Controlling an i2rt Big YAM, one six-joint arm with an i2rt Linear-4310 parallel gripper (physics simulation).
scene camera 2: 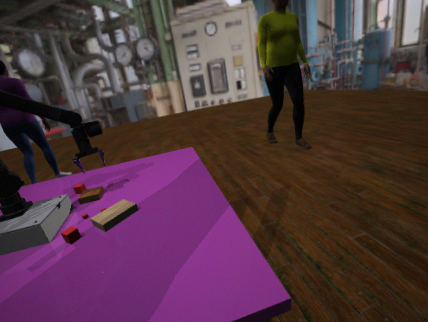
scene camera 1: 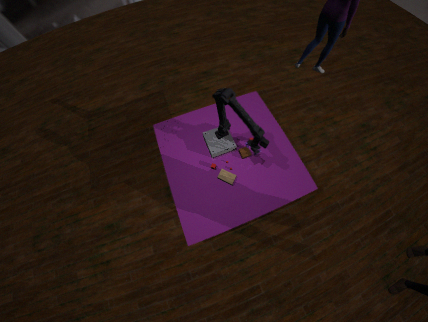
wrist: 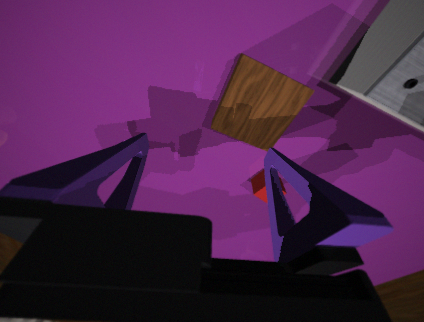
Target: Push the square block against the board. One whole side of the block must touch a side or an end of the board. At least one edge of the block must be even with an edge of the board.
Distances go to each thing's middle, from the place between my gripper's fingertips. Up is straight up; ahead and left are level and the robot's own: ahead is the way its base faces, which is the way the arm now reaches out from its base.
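Scene:
The wooden board (scene camera 2: pixel 113 215) is 70 mm ahead of my hand, 290 mm to the right of it and 120 mm below it. As for the square wooden block (wrist: pixel 259 103), my hand is 60 mm past it and 10 mm to the left of it. My hand is also 120 mm above the block.

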